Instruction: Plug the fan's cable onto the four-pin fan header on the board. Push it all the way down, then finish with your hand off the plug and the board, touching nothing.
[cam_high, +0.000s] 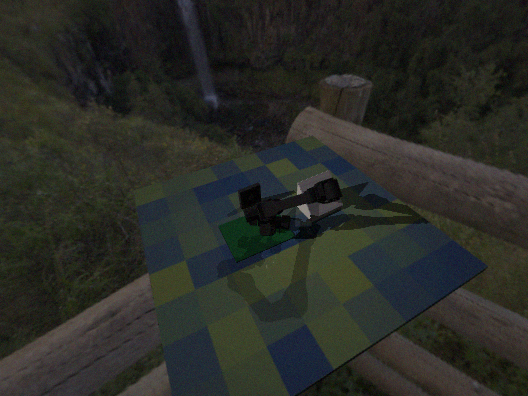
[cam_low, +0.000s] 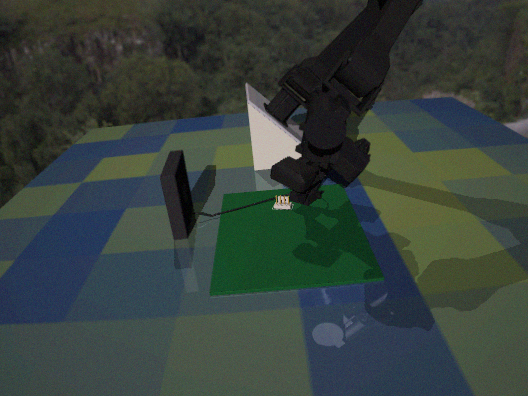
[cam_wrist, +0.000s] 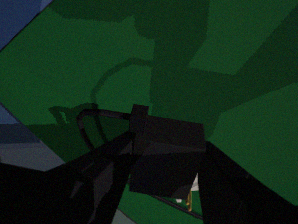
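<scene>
The white four-pin fan header is 40 mm to the right of my gripper tip, 20 mm below it and 20 mm behind it. Also, from my gripper tip: black fan 220 mm to the right, 30 mm above, 10 mm behind; then green board 60 mm ahead, 40 mm to the right, 40 mm below; then black plug 10 mm to the right, 10 mm behind.
</scene>
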